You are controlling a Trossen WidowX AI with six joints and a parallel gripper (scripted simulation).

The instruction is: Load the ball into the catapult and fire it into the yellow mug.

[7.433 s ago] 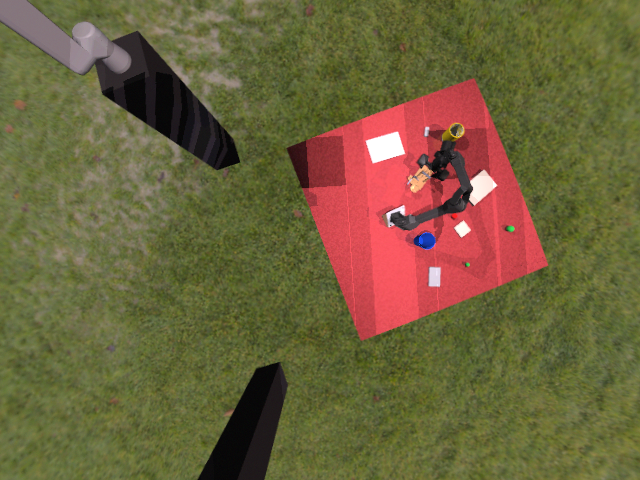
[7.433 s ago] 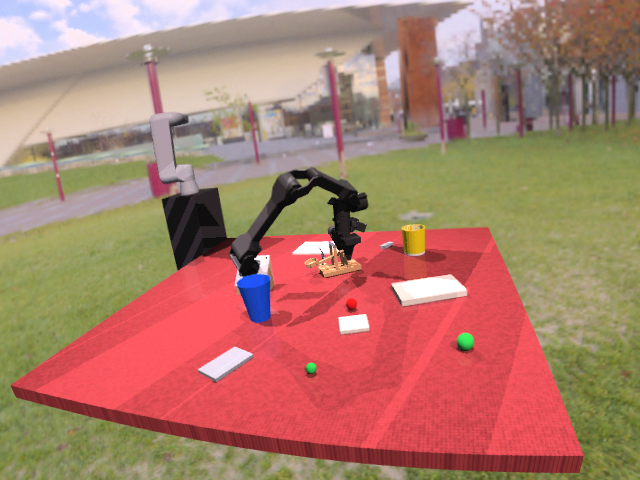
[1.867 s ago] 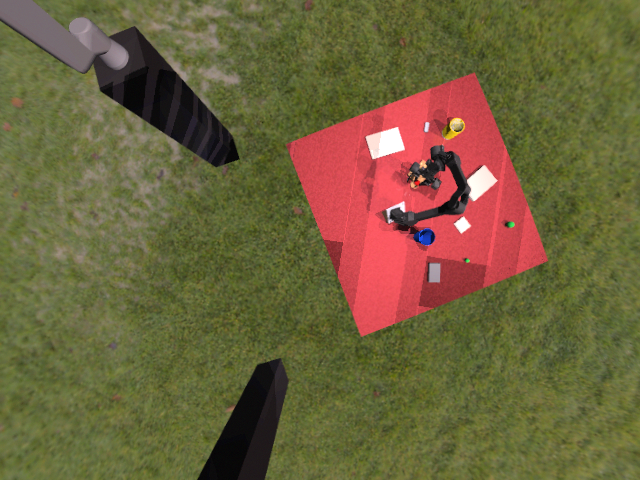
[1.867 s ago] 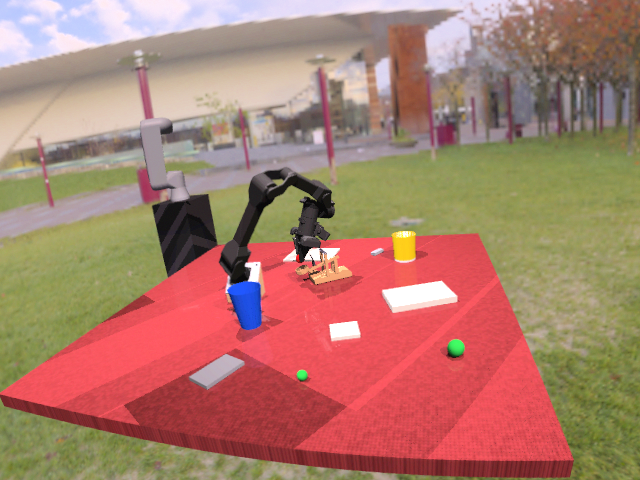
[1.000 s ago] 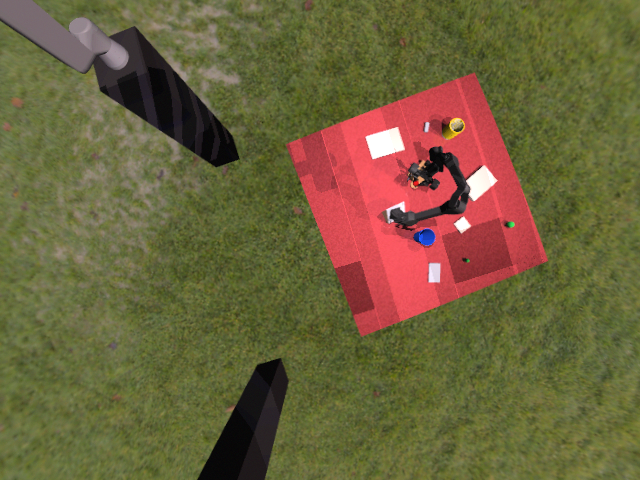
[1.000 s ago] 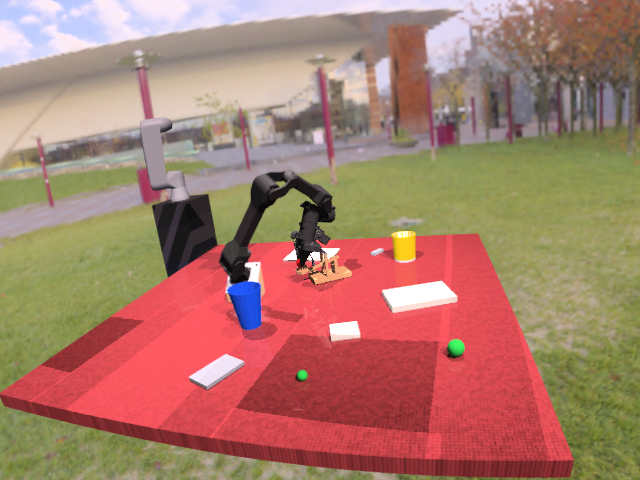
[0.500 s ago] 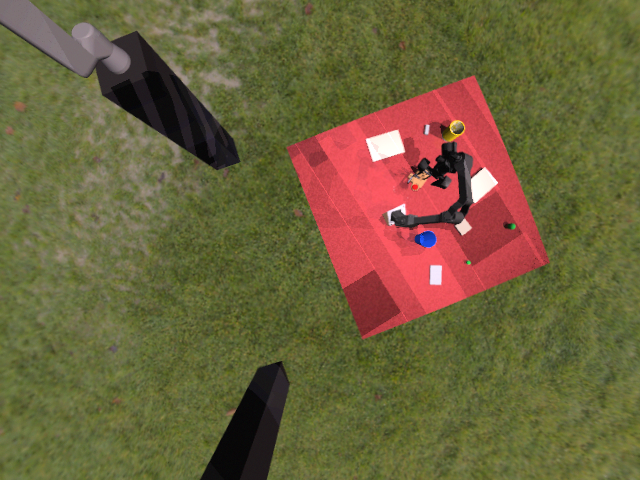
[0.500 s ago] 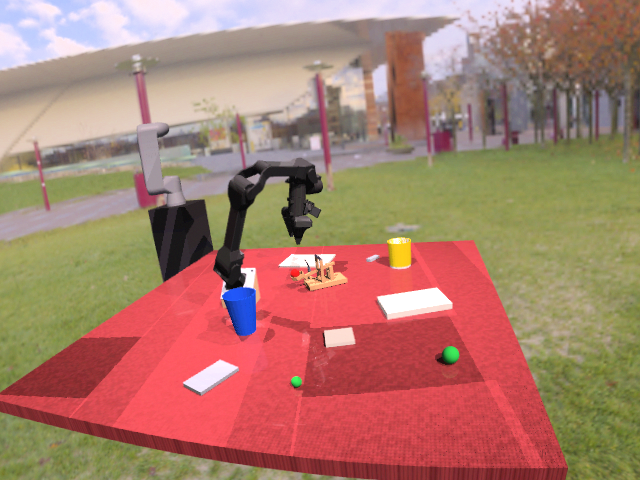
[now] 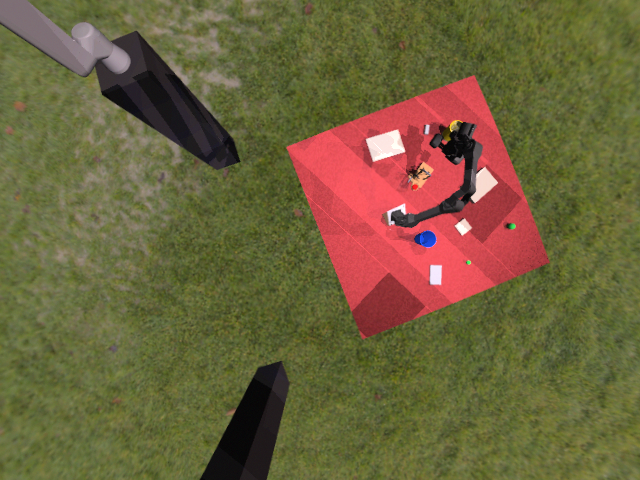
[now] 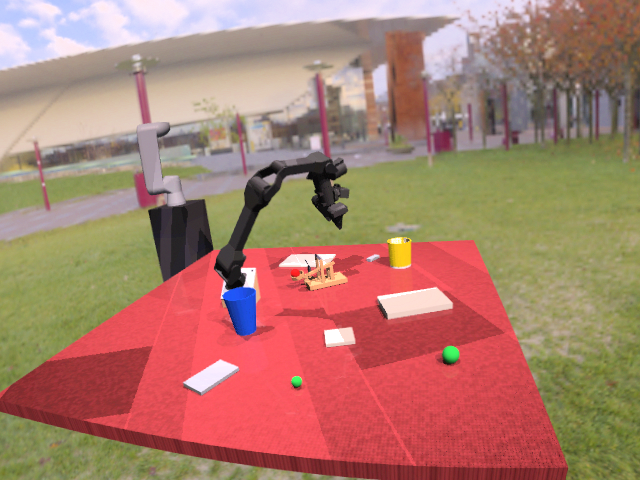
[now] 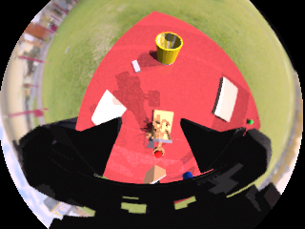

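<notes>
Now: gripper tip 13 cm past the red ball, 13 cm to the left of it and 14 cm above it. The rest, counted from my gripper tip: catapult 8 cm behind, 8 cm to the right, 15 cm below; then small grey block 9 cm ahead, 20 cm to the left, 19 cm below; then yellow mug 21 cm ahead, 12 cm to the left, 17 cm below.
</notes>
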